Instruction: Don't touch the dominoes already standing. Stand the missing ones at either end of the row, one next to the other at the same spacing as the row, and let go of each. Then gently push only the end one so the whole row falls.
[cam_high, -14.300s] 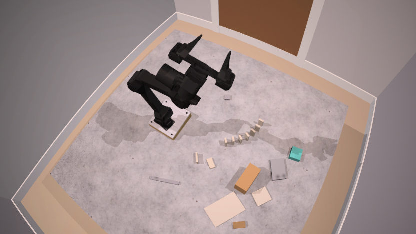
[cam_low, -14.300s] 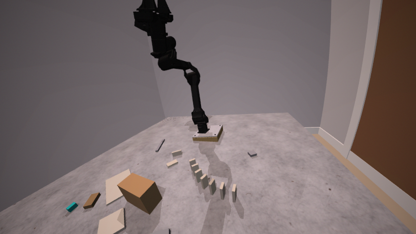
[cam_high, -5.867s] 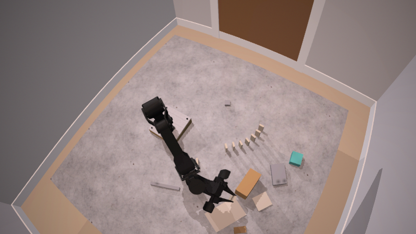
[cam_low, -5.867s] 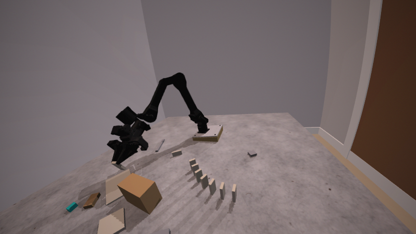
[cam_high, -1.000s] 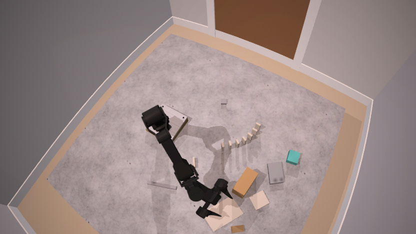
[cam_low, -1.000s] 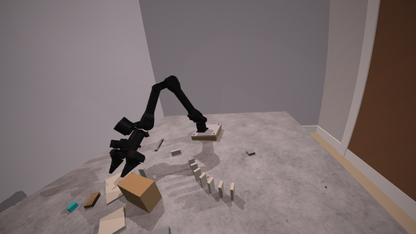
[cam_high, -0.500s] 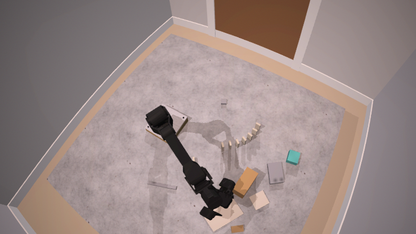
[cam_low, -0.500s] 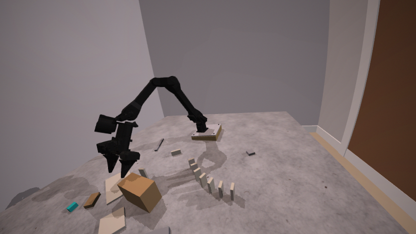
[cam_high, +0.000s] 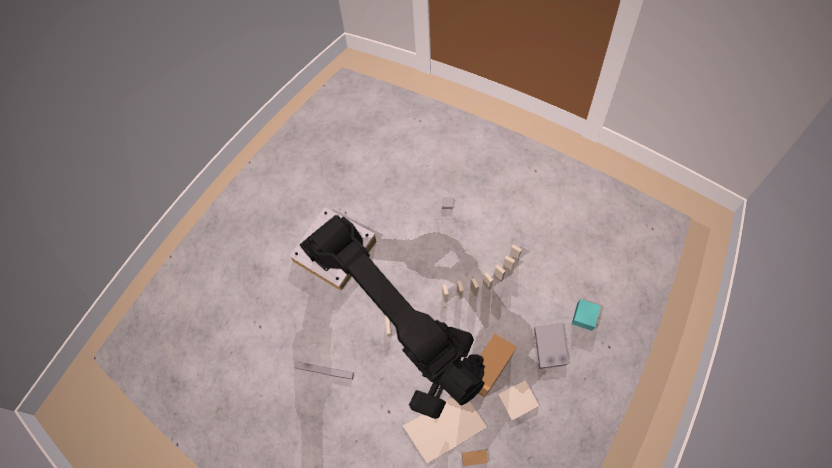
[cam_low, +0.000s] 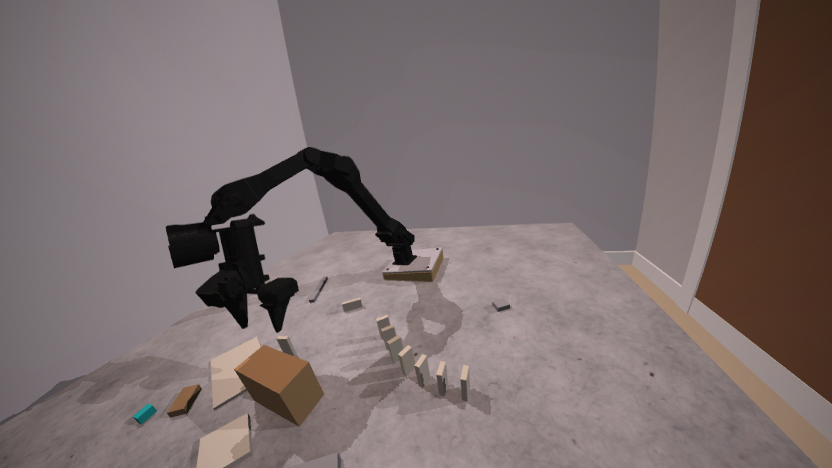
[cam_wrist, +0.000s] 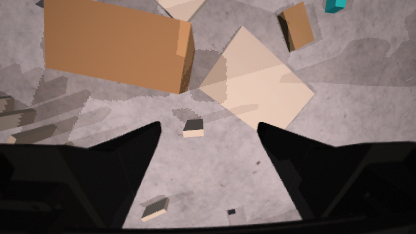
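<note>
The orange box lies 4 cm ahead of my gripper tip, 10 cm to the left of it and 5 cm below it. The rest, counted from my gripper tip: small brown block 15 cm ahead, 8 cm to the right, 8 cm below; then small cream tile 14 cm ahead, 8 cm to the left, 8 cm below; then cream flat panel 5 cm ahead, 7 cm to the right, 9 cm below.
</note>
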